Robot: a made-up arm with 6 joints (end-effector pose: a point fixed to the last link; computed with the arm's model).
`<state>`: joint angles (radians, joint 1 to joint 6).
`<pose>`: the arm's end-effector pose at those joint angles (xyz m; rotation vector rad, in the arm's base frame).
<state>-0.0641 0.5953 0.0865 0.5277 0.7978 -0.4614</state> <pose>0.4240 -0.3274 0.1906 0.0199 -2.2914 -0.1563</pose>
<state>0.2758 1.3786 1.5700 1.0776 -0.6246 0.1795</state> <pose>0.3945 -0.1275 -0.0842 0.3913 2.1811 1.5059</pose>
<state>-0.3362 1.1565 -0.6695 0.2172 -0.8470 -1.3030</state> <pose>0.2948 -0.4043 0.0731 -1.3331 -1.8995 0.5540</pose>
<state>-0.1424 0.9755 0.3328 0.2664 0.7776 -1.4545</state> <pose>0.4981 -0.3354 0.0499 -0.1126 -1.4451 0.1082</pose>
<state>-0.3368 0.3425 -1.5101 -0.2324 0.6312 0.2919</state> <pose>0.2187 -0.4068 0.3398 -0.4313 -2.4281 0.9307</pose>
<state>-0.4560 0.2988 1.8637 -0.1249 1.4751 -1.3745</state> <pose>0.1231 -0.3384 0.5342 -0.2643 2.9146 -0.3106</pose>
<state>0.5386 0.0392 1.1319 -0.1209 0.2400 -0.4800</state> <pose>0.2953 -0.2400 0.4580 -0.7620 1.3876 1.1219</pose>
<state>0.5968 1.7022 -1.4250 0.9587 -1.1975 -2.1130</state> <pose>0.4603 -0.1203 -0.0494 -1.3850 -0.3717 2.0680</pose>
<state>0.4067 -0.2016 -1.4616 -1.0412 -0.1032 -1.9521</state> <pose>0.2293 -0.1748 0.5237 1.2710 2.6207 -1.0168</pose>
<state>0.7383 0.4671 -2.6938 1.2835 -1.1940 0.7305</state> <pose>0.2471 -0.0176 0.3643 0.9447 -1.2251 2.6147</pose>
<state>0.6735 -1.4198 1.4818 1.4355 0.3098 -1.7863</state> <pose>-0.1692 -0.3483 0.3525 -1.0470 2.1057 -0.5873</pose>
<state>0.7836 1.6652 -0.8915 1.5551 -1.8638 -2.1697</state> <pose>0.4041 -0.0255 0.0060 -1.5203 -0.9620 1.8576</pose>
